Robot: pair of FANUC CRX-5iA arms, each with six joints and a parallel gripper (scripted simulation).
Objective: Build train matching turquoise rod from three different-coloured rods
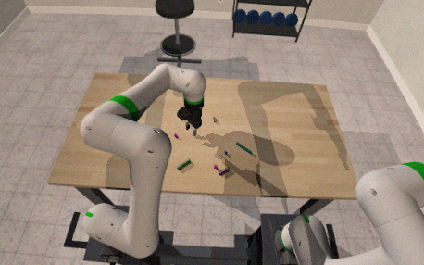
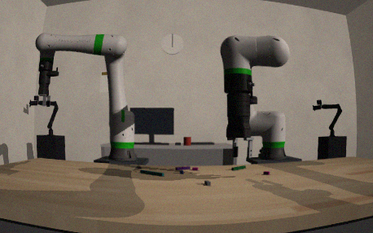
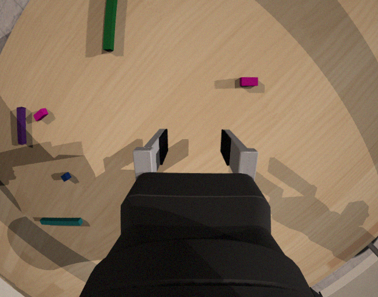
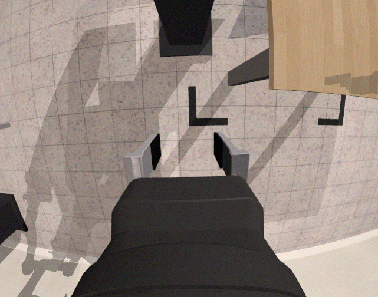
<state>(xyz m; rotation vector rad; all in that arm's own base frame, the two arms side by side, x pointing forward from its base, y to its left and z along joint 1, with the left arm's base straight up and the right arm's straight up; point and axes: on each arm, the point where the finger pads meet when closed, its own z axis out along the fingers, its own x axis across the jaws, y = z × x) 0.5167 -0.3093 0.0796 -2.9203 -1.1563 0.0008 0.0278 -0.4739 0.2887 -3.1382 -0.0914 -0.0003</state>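
Now: the blue rod 9 cm behind my left hand, 20 cm to the right of it and 7 cm below it. The rest, counted from my left hand: purple rod (20 cm behind, 19 cm to the right, 7 cm below); grey rod (14 cm ahead, 13 cm to the right, 7 cm below); green rod (17 cm behind, 2 cm to the left, 7 cm below).
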